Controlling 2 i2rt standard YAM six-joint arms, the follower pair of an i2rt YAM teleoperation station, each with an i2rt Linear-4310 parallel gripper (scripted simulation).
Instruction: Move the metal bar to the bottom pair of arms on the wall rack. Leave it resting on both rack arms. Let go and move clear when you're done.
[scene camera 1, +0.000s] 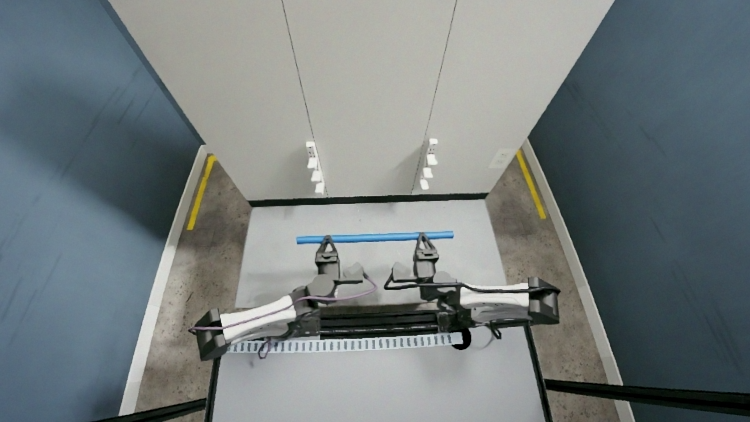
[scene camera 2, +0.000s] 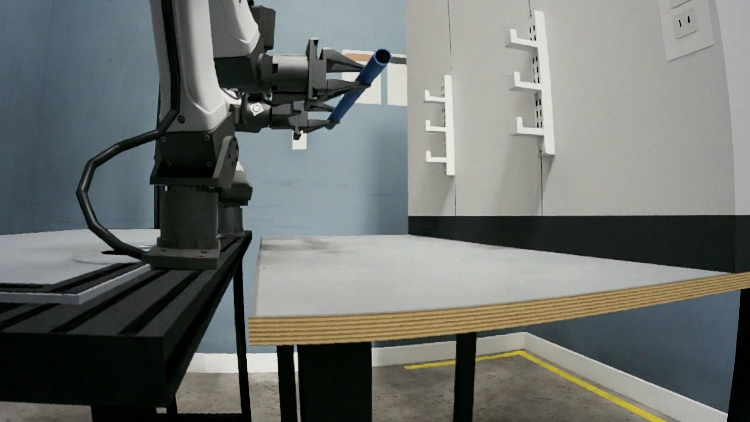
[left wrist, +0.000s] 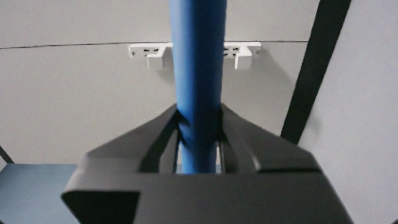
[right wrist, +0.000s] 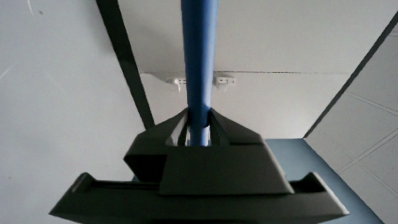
Labels:
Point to my right gripper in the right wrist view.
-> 199, 111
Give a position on a black base strip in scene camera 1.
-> At 458, 196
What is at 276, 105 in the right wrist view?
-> A wall.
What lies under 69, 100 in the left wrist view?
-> A wall.

